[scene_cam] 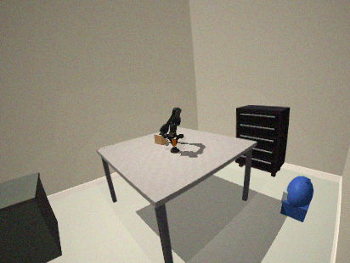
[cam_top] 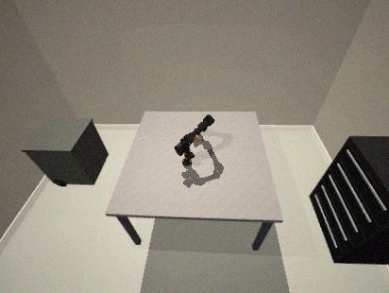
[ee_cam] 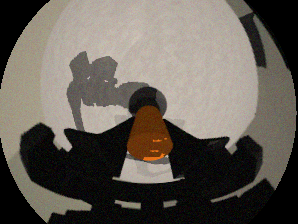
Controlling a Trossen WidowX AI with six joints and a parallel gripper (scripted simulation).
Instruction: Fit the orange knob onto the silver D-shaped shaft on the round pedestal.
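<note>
My gripper tip is now 40 mm above the dark round pedestal. Also, from my gripper tip: orange knob 30 mm above.
</note>
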